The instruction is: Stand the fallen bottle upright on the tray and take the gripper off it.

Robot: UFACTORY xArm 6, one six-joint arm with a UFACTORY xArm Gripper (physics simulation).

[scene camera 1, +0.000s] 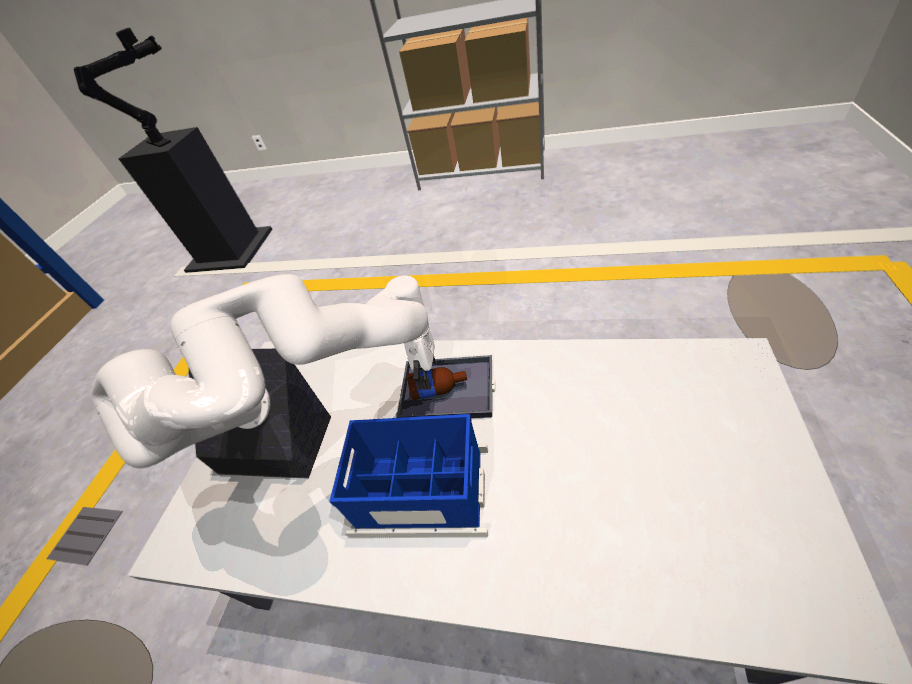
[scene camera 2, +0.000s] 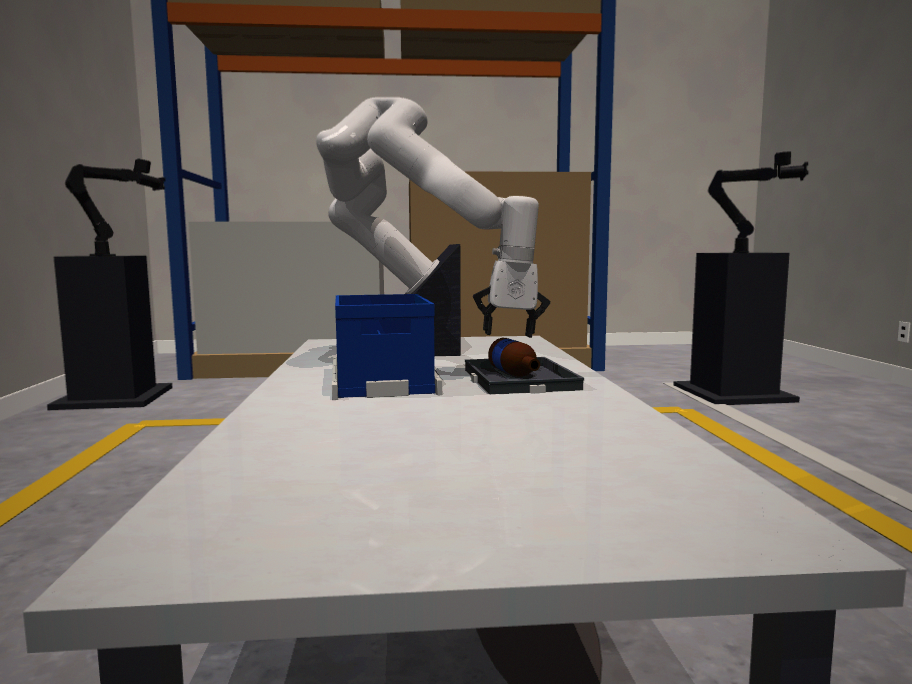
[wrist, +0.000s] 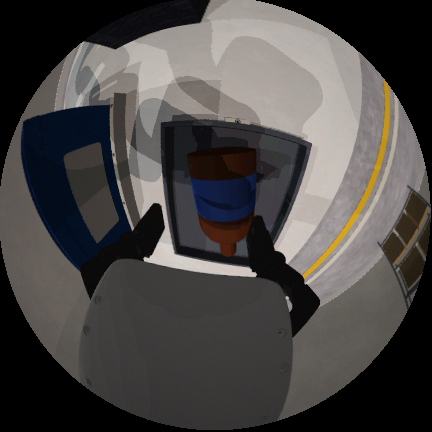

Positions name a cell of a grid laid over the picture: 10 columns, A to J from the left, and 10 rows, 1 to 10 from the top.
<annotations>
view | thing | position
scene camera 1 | my gripper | E6
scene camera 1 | brown bottle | E6
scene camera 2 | my gripper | F5
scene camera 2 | brown bottle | F6
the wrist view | my gripper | E6
</annotations>
